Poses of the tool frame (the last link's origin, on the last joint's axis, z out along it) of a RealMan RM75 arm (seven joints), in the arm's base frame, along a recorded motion.
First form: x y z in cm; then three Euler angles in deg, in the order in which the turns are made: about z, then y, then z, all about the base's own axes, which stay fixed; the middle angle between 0 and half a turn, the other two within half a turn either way.
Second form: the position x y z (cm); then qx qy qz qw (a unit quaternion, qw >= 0). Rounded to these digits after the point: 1 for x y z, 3 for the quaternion.
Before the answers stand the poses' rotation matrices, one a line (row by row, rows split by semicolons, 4 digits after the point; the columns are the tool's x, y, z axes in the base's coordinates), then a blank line. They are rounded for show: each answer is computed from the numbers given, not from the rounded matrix.
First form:
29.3, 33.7, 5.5, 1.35, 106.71, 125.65
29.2, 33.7, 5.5, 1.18, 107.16, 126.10
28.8, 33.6, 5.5, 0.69, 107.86, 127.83
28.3, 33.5, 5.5, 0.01, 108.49, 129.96
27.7, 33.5, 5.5, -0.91, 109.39, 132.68
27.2, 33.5, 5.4, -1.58, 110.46, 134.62
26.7, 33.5, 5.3, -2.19, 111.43, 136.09
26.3, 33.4, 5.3, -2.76, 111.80, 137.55
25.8, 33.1, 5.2, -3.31, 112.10, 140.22
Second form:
0.1484 -0.8163 -0.5582; -0.2473 -0.5772 0.7783; -0.9575 0.0226 -0.2875
0.1572 -0.8114 -0.5630; -0.2505 -0.5842 0.7720; -0.9553 0.0197 -0.2950
0.1786 -0.7920 -0.5838; -0.2496 -0.6104 0.7518; -0.9517 0.0115 -0.3067
0.2035 -0.7665 -0.6091; -0.2432 -0.6422 0.7269; -0.9484 0.0002 -0.3171
0.2367 -0.7315 -0.6395; -0.2333 -0.6817 0.6935; -0.9432 -0.0150 -0.3320
0.2651 -0.7047 -0.6581; -0.2293 -0.7090 0.6669; -0.9366 -0.0258 -0.3496
0.2895 -0.6830 -0.6706; -0.2257 -0.7296 0.6456; -0.9302 -0.0356 -0.3654
0.3062 -0.6610 -0.6851; -0.2148 -0.7491 0.6267; -0.9274 -0.0447 -0.3714
0.3256 -0.6221 -0.7120; -0.1960 -0.7811 0.5928; -0.9250 -0.0535 -0.3762

29.3, 33.7, 5.5, -0.709, 0.375, 0.534, 0.266
29.2, 33.7, 5.5, -0.714, 0.372, 0.532, 0.264
28.8, 33.6, 5.5, -0.724, 0.360, 0.530, 0.256
28.3, 33.5, 5.5, -0.735, 0.343, 0.530, 0.247
27.7, 33.5, 5.5, -0.750, 0.322, 0.527, 0.236
27.2, 33.5, 5.4, -0.762, 0.306, 0.523, 0.227
26.7, 33.5, 5.3, -0.772, 0.294, 0.518, 0.221
26.3, 33.4, 5.3, -0.779, 0.281, 0.518, 0.215
25.8, 33.1, 5.2, -0.788, 0.260, 0.519, 0.205

